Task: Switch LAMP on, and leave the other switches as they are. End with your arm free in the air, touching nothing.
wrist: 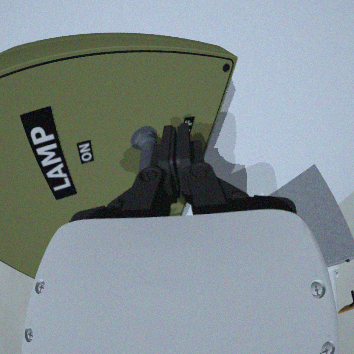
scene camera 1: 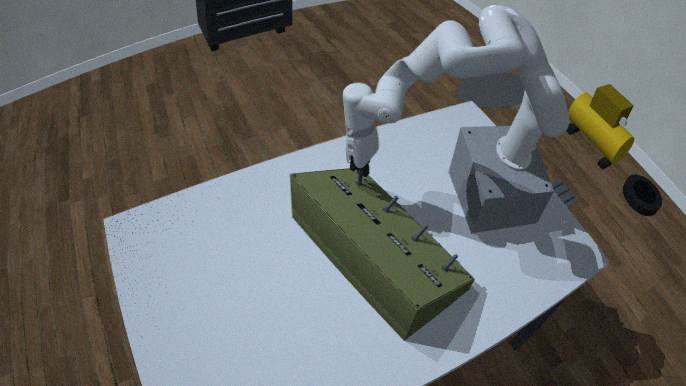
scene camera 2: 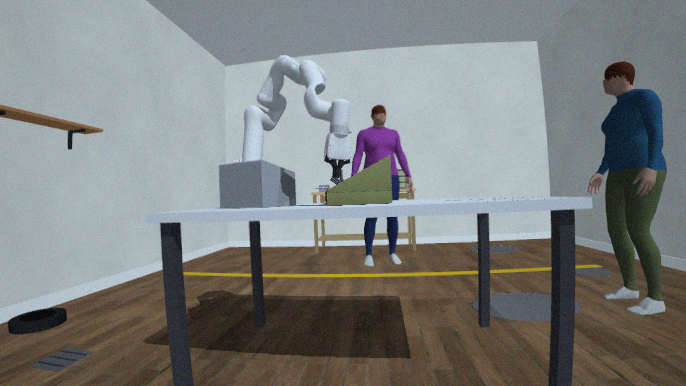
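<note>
The olive sloped switch box stands on the table. The LAMP lever is grey, at the box's far end in scene camera 1, between its ON label and OFF label. It looks more upright than the other levers; the fingers partly hide it. My gripper is shut and empty, its tips low over the panel on the lever's OFF side. They look very close to the lever; contact is not clear.
The FAN lever, PUMP lever and DRIVE lever lean toward the robot base. The box stands on the white table. Two people stand beyond the table.
</note>
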